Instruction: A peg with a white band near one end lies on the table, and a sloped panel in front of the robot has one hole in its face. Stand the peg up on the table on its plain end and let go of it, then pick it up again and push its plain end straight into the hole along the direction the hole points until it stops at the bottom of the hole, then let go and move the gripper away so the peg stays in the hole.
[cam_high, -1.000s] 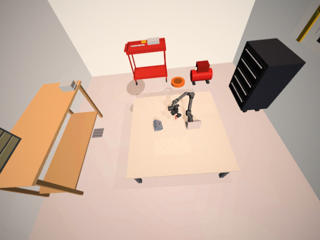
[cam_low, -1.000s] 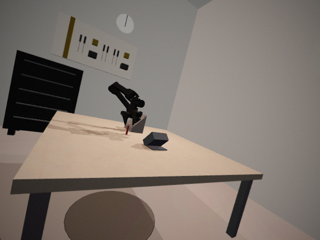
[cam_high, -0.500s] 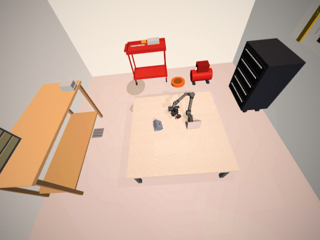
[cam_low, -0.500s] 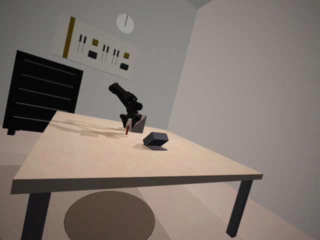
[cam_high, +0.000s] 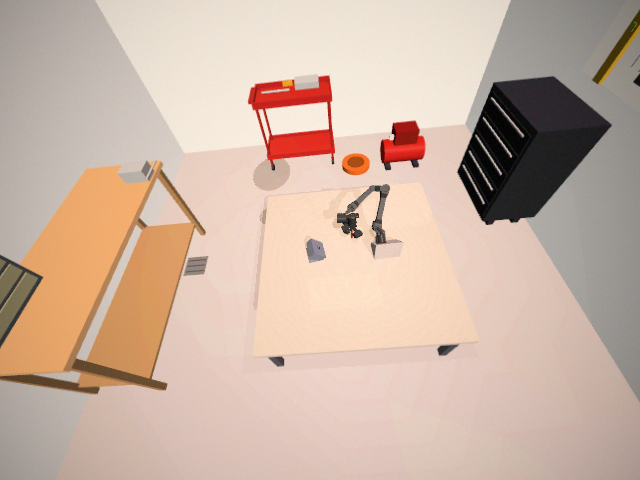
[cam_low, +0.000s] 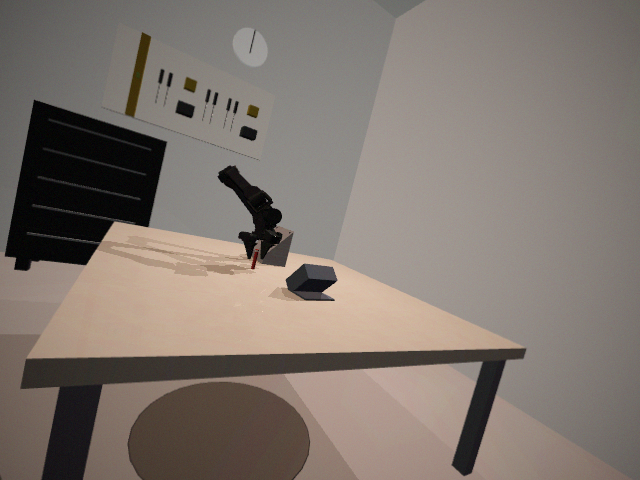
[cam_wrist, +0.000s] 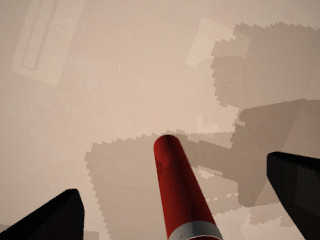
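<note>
The sloped panel lies 250 mm ahead of my gripper tip, 130 mm to the left of it and 10 mm above it. From my gripper tip the other things lie so: red peg (20 mm above).
</note>
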